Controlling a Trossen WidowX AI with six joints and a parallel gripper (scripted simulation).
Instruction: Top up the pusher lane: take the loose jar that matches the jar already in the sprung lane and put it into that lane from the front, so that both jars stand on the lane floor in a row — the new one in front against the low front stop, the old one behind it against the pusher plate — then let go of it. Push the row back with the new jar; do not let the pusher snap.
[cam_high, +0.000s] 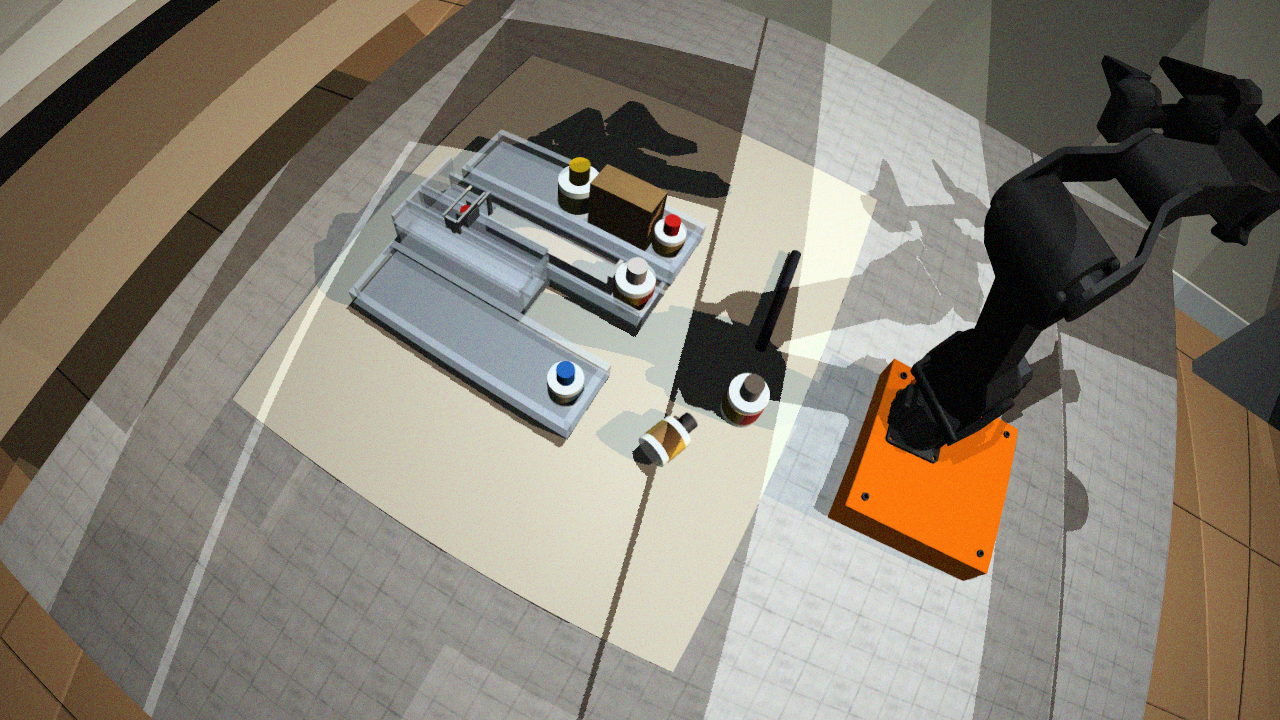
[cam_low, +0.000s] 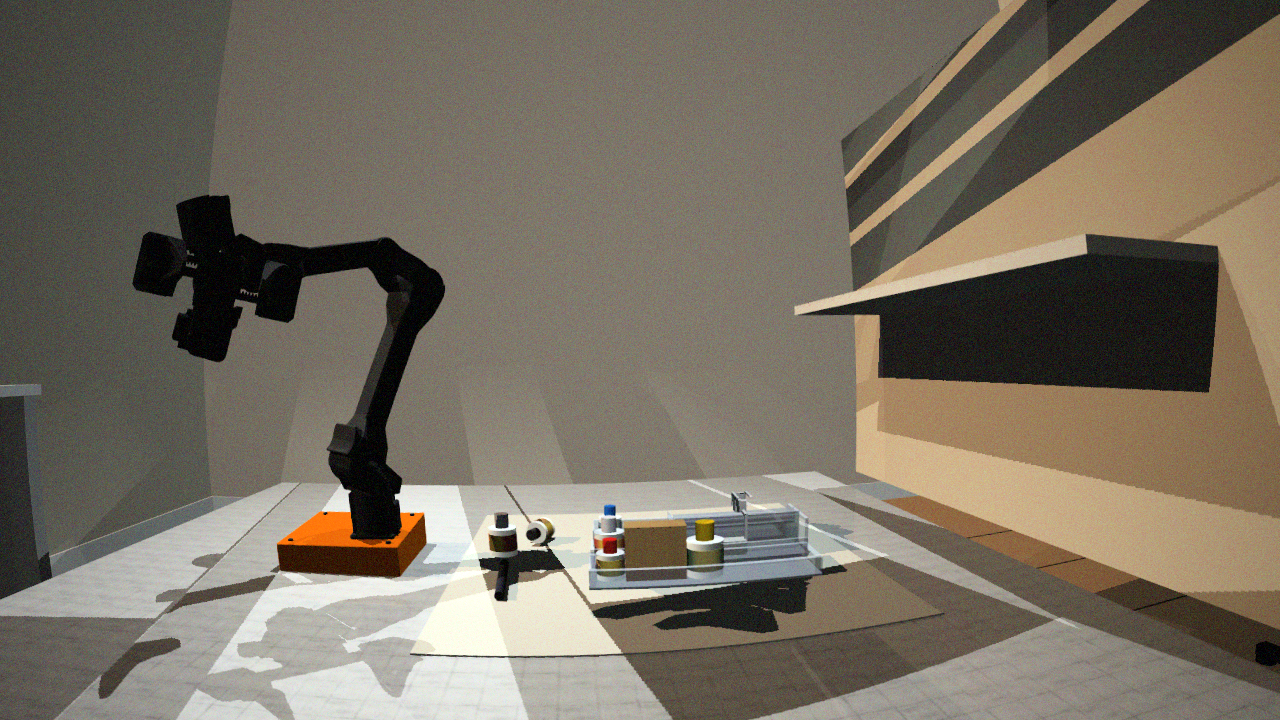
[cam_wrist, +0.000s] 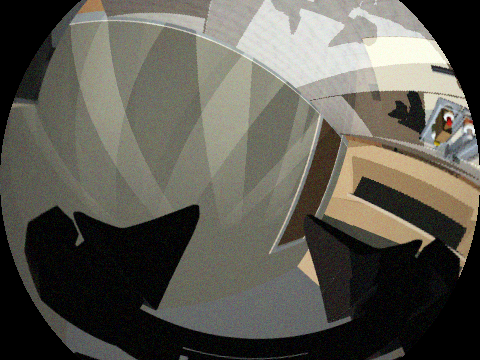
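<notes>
The cream mat is 46 cm ahead of my gripper tip, 30 cm to the left of it and 37 cm below it. From my gripper tip the other things lie so: cardboard box 44 cm ahead, 22 cm to the left, 33 cm below; black rod 25 cm ahead, 23 cm to the left, 36 cm below.
</notes>
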